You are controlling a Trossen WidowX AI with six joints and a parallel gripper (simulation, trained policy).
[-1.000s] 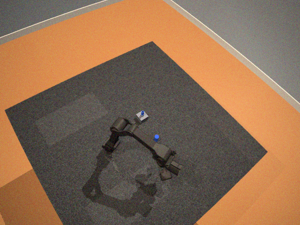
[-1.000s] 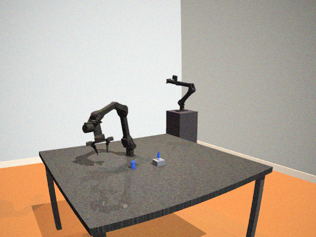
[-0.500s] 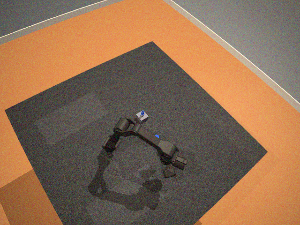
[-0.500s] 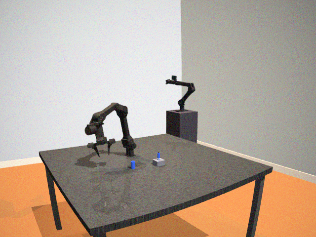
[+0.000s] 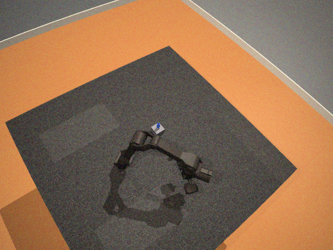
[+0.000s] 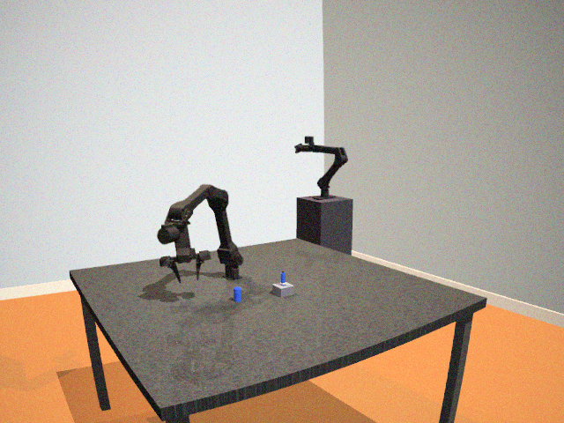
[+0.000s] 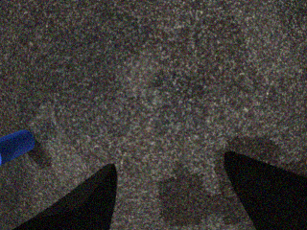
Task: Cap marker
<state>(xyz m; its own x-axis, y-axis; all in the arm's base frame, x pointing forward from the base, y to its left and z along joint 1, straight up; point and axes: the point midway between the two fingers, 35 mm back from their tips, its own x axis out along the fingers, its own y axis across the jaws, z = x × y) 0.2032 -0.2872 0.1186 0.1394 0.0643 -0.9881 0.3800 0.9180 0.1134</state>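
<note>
Right now the blue cap is 60 mm ahead of my gripper tip, 170 mm to the left of it and 60 mm below it. Also, from my gripper tip: blue marker: 90 mm ahead, 350 mm to the left, 10 mm below; then grey holder block: 90 mm ahead, 350 mm to the left, 70 mm below.
</note>
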